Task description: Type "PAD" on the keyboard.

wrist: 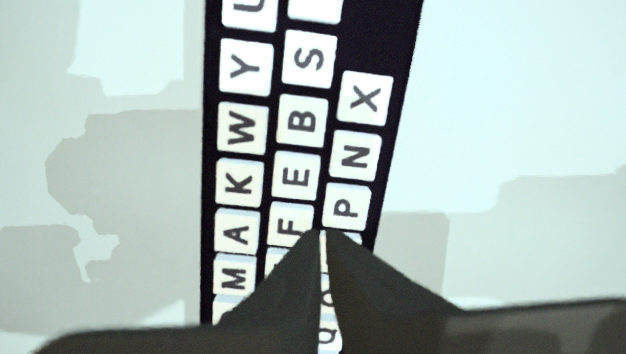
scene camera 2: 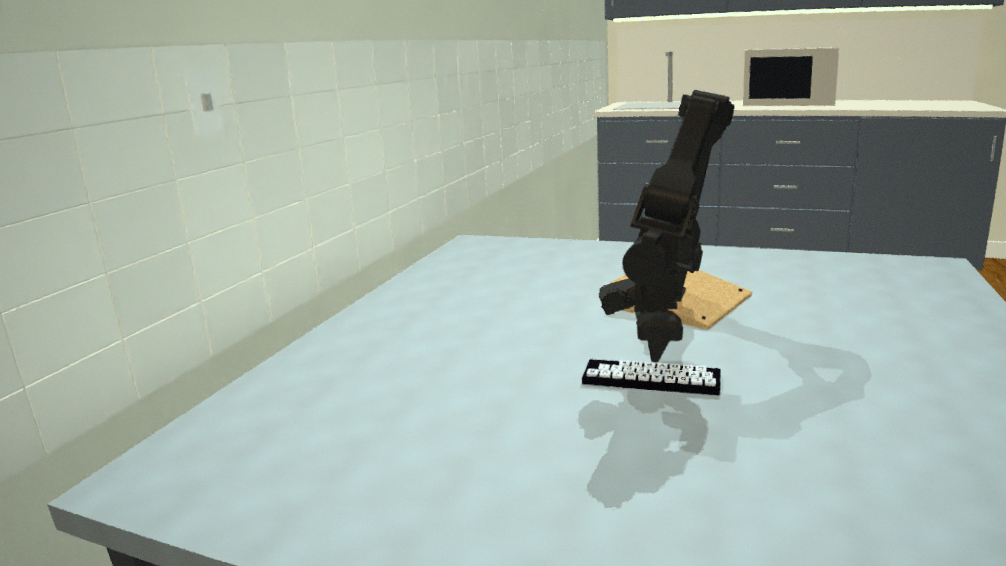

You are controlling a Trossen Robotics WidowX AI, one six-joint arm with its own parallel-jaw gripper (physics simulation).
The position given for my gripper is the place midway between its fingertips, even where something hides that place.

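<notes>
My gripper (scene camera 2: 654, 361) (wrist: 321, 241), visible. Black keyboard (scene camera 2: 687, 379), visible.
</notes>
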